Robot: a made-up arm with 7 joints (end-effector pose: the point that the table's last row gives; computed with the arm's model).
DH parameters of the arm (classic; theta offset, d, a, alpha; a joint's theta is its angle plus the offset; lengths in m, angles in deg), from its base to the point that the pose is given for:
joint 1: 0 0.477 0 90
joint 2: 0 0.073 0 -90
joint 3: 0 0.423 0.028 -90
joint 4: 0 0.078 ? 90
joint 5: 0 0.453 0 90
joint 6: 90 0.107 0.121 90
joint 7: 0 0.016 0 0
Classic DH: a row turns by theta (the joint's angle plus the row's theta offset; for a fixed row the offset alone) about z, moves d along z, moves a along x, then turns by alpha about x.
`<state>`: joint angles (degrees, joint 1 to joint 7).
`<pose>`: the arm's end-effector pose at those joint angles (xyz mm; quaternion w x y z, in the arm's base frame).
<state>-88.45 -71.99 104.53 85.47 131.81 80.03 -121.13</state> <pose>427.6 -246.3 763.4 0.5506 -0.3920 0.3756 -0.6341</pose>
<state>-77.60 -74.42 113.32 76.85 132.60 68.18 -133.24</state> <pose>469.3 -233.5 865.6 0.5696 -0.2606 0.2973 -0.7206</pose>
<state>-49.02 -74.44 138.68 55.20 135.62 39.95 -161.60</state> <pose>487.2 -255.6 1113.2 0.5309 0.1035 0.3628 -0.7588</pose>
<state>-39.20 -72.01 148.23 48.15 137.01 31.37 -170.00</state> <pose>482.9 -281.5 1172.9 0.5102 0.1812 0.4557 -0.7066</pose>
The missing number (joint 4, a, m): -0.029
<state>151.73 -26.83 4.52 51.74 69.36 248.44 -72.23</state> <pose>-586.0 203.2 818.8 0.2045 -0.6800 0.2702 -0.6502</pose>
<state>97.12 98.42 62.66 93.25 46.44 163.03 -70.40</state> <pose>-186.3 -441.3 615.8 0.6818 0.2590 0.3173 -0.6062</pose>
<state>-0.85 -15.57 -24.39 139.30 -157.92 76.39 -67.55</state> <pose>378.2 -12.3 395.0 0.2191 -0.1793 0.9203 -0.2698</pose>
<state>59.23 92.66 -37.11 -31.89 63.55 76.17 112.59</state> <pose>-434.1 -722.4 218.2 0.6076 0.5162 -0.5982 -0.0814</pose>
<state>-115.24 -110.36 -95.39 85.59 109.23 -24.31 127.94</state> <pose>-757.8 -27.6 221.8 0.0948 0.9443 0.2749 0.1543</pose>
